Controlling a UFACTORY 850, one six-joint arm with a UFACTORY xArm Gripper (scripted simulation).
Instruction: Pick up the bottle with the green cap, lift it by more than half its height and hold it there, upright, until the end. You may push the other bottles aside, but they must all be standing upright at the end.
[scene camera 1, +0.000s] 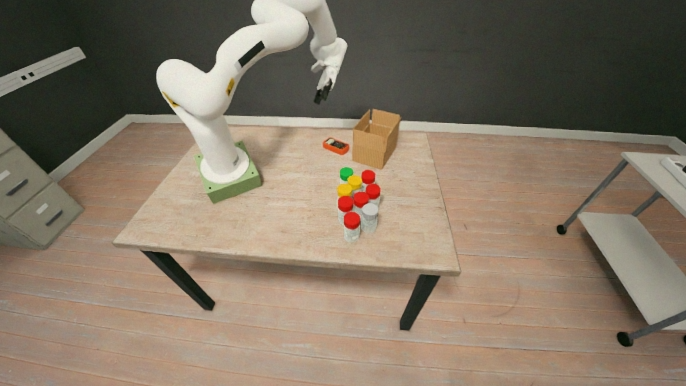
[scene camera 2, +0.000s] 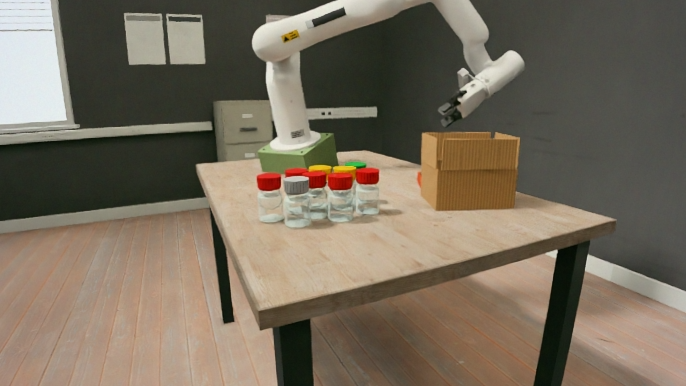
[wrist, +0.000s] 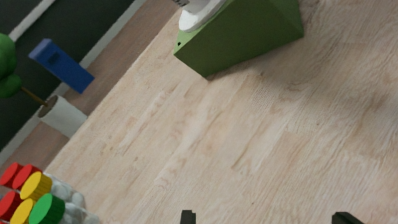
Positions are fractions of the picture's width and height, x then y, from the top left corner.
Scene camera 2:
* cardboard box: 0.70, 0.45
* grey-capped bottle: 0.43, 0.52
